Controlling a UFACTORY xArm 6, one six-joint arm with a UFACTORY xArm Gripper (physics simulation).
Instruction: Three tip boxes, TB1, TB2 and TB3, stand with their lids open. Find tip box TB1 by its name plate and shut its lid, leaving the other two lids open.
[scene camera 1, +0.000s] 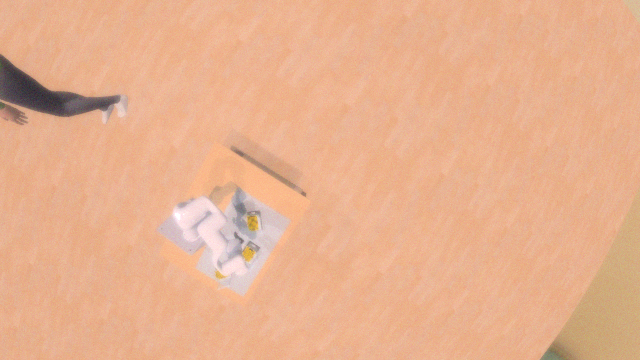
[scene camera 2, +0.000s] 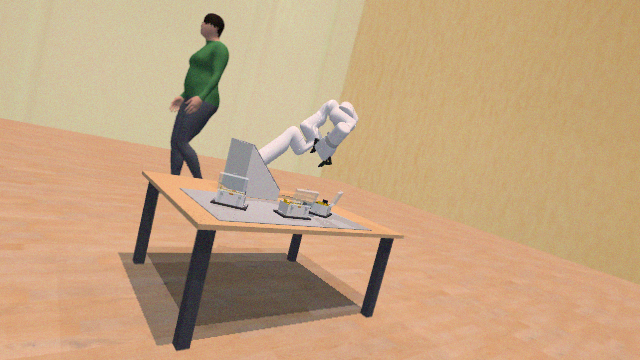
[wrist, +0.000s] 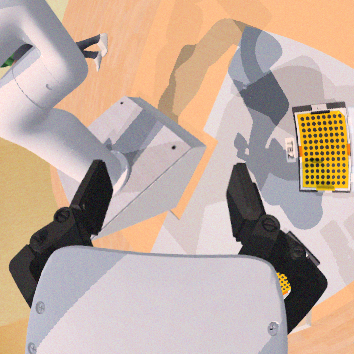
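Seen in the pictures: gripper, fingertip midpoint: (scene camera 1: 228, 233) (scene camera 2: 316, 159) (wrist: 167, 176); arm's base at its link origin: (scene camera 1: 192, 233) (scene camera 2: 258, 161).
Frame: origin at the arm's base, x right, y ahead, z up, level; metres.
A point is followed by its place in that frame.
Three tip boxes with yellow racks stand with lids open. The box with plate "TB2" (wrist: 324, 150) @(z -0.134, x -0.308, y 0.289 m) (scene camera 1: 253, 222) @(z -0.134, x -0.314, y 0.290 m) (scene camera 2: 321, 208) is at the right in the wrist view; its plate (wrist: 290, 149) @(z -0.189, x -0.261, y 0.242 m) is readable. The middle box (scene camera 1: 249, 252) (scene camera 2: 294, 208) @(z -0.145, x -0.050, y 0.461 m) and the third box (scene camera 1: 221, 275) (scene camera 2: 231, 198) @(z -0.154, x 0.233, y 0.397 m), partly under the arm in scene camera 1, have no readable plates, so I cannot tell which is TB1. A rack's edge (wrist: 284, 283) @(z -0.135, x -0.088, y 0.437 m) shows behind a finger linkage. My gripper (wrist: 167, 176) @(z 0.093, x -0.240, y 0.217 m) (scene camera 2: 320, 154) @(z 0.093, x -0.240, y 0.217 m) is open and empty, high above the table, apart from the boxes.
The grey mat (scene camera 2: 260, 215) @(z -0.191, x 0.120, y 0.488 m) lies on the wooden table (scene camera 2: 172, 199) @(z -0.198, x 0.468, y 0.374 m) (scene camera 1: 265, 180) @(z -0.194, x -0.616, y 0.151 m). The wedge-shaped arm mount (scene camera 2: 262, 175) @(z -0.064, x -0.005, y 0.100 m) (wrist: 160, 185) @(z -0.084, x -0.040, y 0.097 m) stands at the table's back. The white arm (scene camera 1: 212, 237) @(z 0.432, x -0.381, y 0.211 m) (scene camera 2: 285, 145) @(z 0.123, x -0.127, y 0.035 m) reaches over the mat. A person (scene camera 2: 207, 75) (scene camera 1: 65, 102) stands behind the table.
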